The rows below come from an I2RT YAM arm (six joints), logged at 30 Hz.
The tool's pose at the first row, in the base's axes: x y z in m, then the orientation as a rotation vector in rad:
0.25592 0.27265 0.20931 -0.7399 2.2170 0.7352
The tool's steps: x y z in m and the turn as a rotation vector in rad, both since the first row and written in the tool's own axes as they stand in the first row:
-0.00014 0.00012 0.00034 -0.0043 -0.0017 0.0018
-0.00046 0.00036 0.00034 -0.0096 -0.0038 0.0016
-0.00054 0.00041 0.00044 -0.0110 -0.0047 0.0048
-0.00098 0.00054 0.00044 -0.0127 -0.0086 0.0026
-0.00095 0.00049 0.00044 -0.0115 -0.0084 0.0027
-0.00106 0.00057 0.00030 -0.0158 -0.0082 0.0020
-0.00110 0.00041 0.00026 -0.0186 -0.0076 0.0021
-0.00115 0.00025 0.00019 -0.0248 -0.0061 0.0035
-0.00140 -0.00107 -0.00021 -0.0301 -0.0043 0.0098
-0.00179 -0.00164 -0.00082 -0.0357 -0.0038 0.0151
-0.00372 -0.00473 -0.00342 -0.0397 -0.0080 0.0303
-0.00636 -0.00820 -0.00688 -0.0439 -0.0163 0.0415
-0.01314 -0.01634 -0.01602 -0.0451 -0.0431 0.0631
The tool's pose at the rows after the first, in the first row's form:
0.25607 0.27300 0.20924 -0.7392 2.2155 0.7414
0.25610 0.27326 0.20955 -0.7409 2.2123 0.7479
0.25616 0.27338 0.20956 -0.7378 2.2129 0.7513
0.25634 0.27360 0.20992 -0.7389 2.2078 0.7530
0.25635 0.27356 0.20988 -0.7383 2.2083 0.7517
0.25631 0.27355 0.21007 -0.7413 2.2072 0.7563
0.25642 0.27343 0.21008 -0.7428 2.2072 0.7594
0.25653 0.27328 0.21011 -0.7452 2.2079 0.7670
0.25741 0.27219 0.21016 -0.7420 2.2115 0.7758
0.25778 0.27151 0.21066 -0.7394 2.2134 0.7849
0.25995 0.26822 0.21278 -0.7230 2.2165 0.7979
0.26246 0.26431 0.21584 -0.7087 2.2137 0.8099
0.26828 0.25461 0.22408 -0.6724 2.1997 0.8271

